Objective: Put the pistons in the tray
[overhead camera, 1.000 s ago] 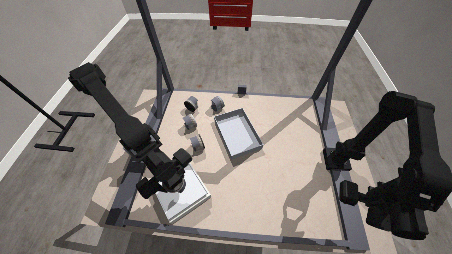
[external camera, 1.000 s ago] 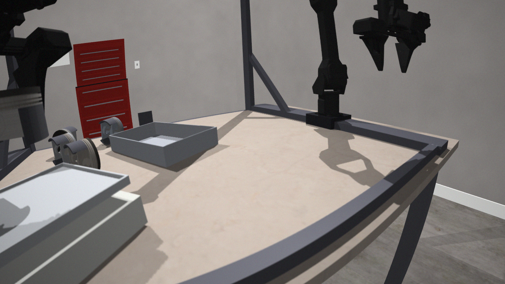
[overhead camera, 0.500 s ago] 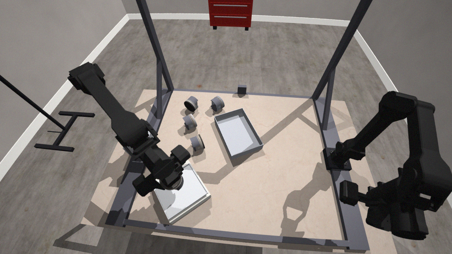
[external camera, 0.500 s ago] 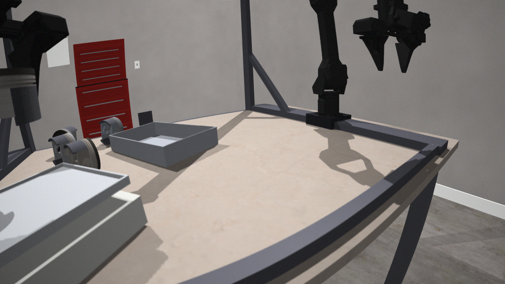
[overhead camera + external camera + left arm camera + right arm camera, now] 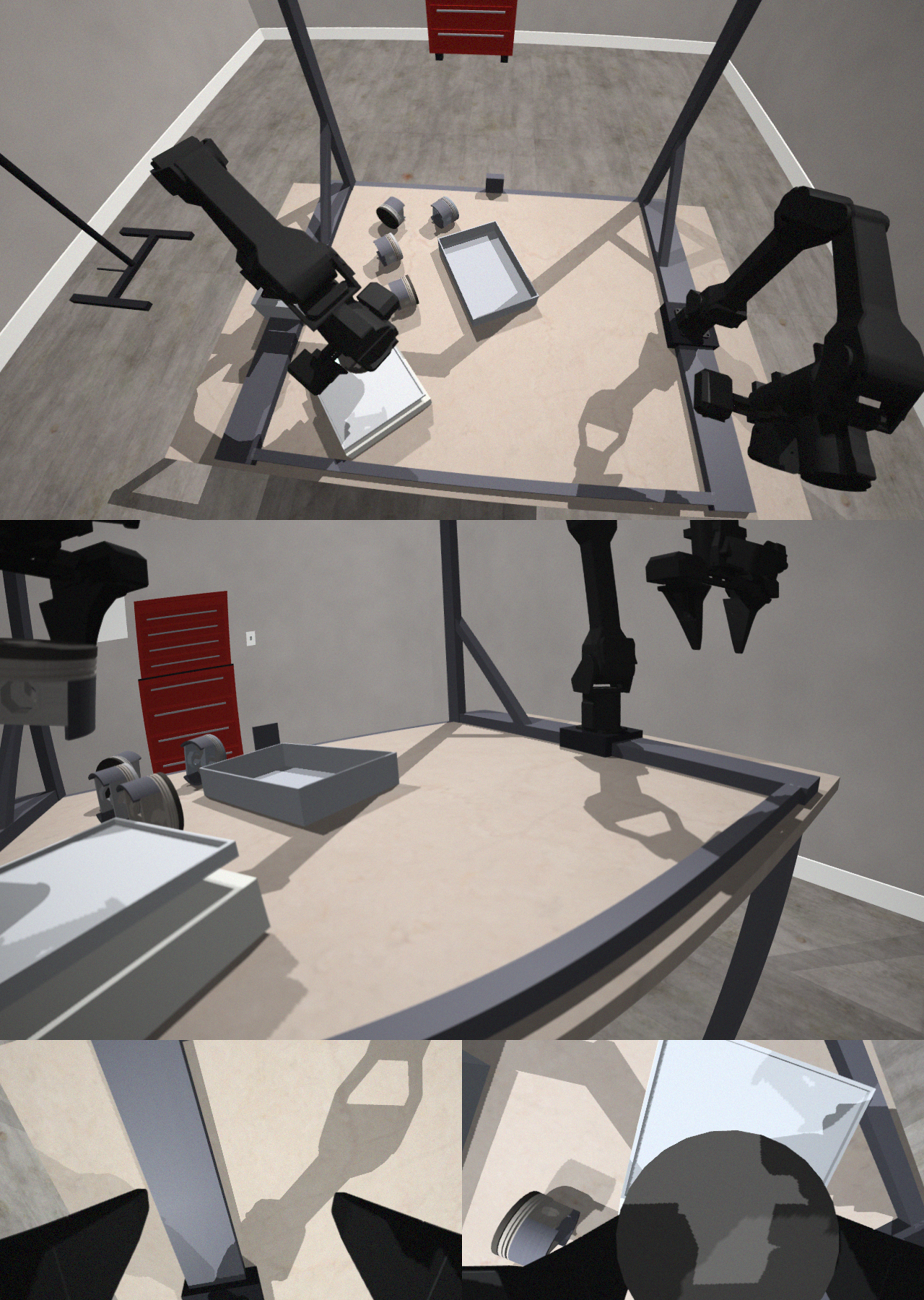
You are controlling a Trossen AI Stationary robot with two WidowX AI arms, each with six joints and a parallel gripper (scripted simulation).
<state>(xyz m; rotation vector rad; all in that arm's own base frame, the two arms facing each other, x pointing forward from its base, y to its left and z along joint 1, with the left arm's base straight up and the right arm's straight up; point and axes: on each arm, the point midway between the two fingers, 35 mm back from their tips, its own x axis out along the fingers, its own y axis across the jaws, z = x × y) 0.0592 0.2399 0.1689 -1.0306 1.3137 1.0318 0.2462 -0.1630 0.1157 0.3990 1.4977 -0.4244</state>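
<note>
My right gripper is now 14 cm above the scale pan and 3 cm short of it. The rest, counted from my right hand: scale: 16 cm below, 2 cm ahead, 1 cm to the right; then steel parts tray: 28 cm behind, 21 cm to the left, 18 cm below.
</note>
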